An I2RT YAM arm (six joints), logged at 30 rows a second.
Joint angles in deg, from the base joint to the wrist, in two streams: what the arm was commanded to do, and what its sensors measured. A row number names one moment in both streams.
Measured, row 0: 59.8, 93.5, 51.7, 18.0, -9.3, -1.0
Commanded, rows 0 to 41: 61.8, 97.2, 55.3, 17.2, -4.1, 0.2; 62.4, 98.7, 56.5, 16.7, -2.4, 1.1; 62.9, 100.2, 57.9, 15.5, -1.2, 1.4; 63.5, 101.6, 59.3, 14.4, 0.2, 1.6; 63.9, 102.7, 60.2, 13.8, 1.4, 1.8; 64.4, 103.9, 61.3, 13.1, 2.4, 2.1; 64.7, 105.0, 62.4, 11.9, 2.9, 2.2; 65.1, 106.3, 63.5, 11.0, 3.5, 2.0; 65.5, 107.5, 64.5, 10.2, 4.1, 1.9; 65.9, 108.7, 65.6, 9.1, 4.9, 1.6; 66.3, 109.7, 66.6, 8.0, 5.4, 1.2; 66.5, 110.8, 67.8, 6.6, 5.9, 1.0; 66.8, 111.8, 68.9, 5.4, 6.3, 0.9; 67.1, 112.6, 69.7, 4.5, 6.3, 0.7; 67.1, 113.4, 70.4, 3.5, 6.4, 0.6; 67.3, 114.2, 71.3, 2.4, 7.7, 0.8; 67.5, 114.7, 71.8, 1.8, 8.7, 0.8; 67.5, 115.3, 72.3, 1.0, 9.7, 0.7; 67.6, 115.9, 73.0, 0.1, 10.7, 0.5; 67.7, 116.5, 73.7, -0.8, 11.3, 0.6; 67.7, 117.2, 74.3, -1.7, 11.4, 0.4; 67.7, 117.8, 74.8, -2.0, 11.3, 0.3; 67.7, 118.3, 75.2, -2.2, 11.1, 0.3; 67.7, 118.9, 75.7, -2.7, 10.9, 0.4; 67.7, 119.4, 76.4, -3.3, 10.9, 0.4; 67.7, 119.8, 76.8, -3.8, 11.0, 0.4; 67.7, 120.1, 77.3, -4.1, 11.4, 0.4; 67.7, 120.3, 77.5, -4.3, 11.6, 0.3; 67.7, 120.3, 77.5, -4.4, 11.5, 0.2; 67.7, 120.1, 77.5, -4.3, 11.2, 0.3; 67.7, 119.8, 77.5, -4.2, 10.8, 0.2; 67.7, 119.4, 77.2, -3.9, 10.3, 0.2; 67.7, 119.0, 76.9, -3.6, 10.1, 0.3; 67.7, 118.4, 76.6, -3.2, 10.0, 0.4; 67.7, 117.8, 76.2, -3.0, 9.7, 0.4; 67.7, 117.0, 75.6, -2.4, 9.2, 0.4; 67.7, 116.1, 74.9, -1.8, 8.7, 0.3; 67.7, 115.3, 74.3, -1.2, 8.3, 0.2; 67.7, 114.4, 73.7, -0.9, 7.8, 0.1; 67.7, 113.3, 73.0, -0.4, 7.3, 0.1; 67.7, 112.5, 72.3, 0.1, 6.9, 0.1; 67.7, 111.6, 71.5, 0.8, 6.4, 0.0
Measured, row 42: 67.4, 116.2, 73.1, -2.0, 8.7, 0.4
